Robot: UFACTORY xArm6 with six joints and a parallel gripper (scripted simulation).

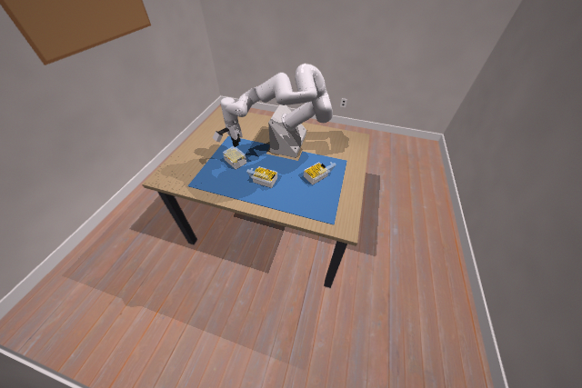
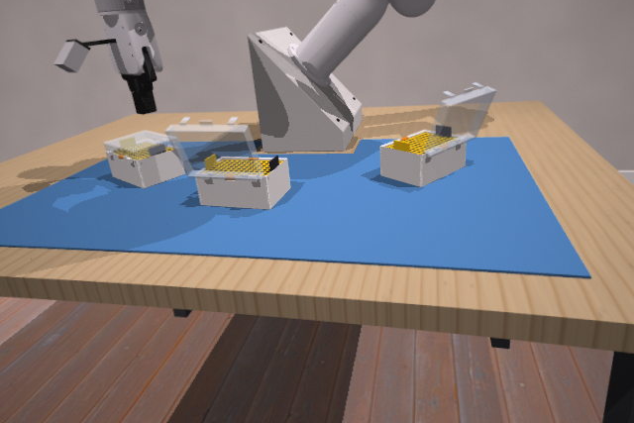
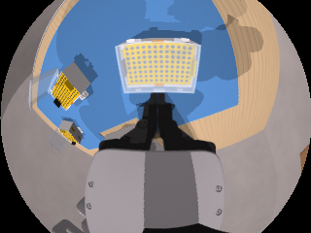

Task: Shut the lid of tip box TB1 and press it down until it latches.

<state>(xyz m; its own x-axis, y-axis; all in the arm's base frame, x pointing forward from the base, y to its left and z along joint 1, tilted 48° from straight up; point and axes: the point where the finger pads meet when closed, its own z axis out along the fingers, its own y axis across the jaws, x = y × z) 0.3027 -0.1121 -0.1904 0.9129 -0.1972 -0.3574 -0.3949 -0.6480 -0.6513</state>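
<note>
Right now the TB1 label tape strip is 140 mm below my hand, 30 mm behind it and 10 mm to the left of it.
</note>
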